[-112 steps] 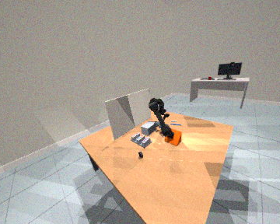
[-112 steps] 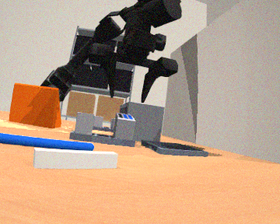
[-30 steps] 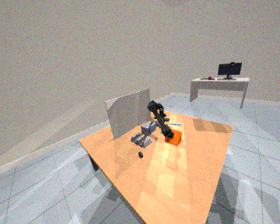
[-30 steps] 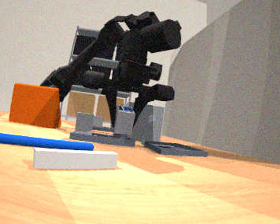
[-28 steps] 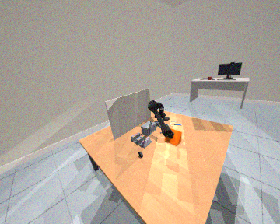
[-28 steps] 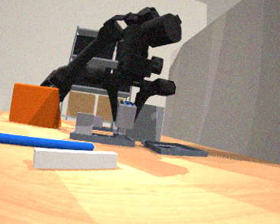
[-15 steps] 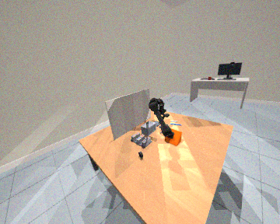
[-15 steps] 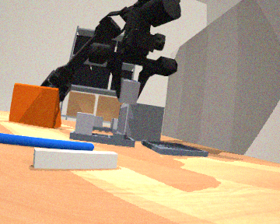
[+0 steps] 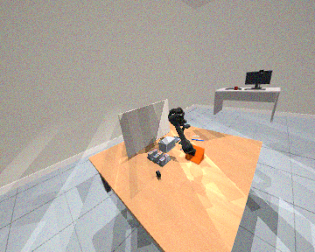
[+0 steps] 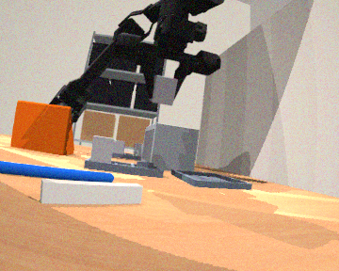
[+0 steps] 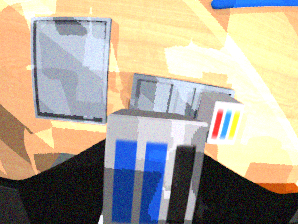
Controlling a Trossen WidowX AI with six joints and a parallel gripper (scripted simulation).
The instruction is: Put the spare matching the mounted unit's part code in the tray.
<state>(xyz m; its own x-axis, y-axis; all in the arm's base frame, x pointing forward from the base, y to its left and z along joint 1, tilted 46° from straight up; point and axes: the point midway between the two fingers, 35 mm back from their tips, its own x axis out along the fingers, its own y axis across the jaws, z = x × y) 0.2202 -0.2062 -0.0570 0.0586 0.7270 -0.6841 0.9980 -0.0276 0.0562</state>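
Now: gripper tip 10 cm short of the flat dark tray, 2 cm to the left of it and 12 cm above it. The rest, counted from my gripper tip: blue rod: 13 cm behind, 14 cm to the right, 12 cm below; then mounted unit: 6 cm ahead, 19 cm to the left, 8 cm below; then grey upright panel: 29 cm ahead, 19 cm to the left, 10 cm above.
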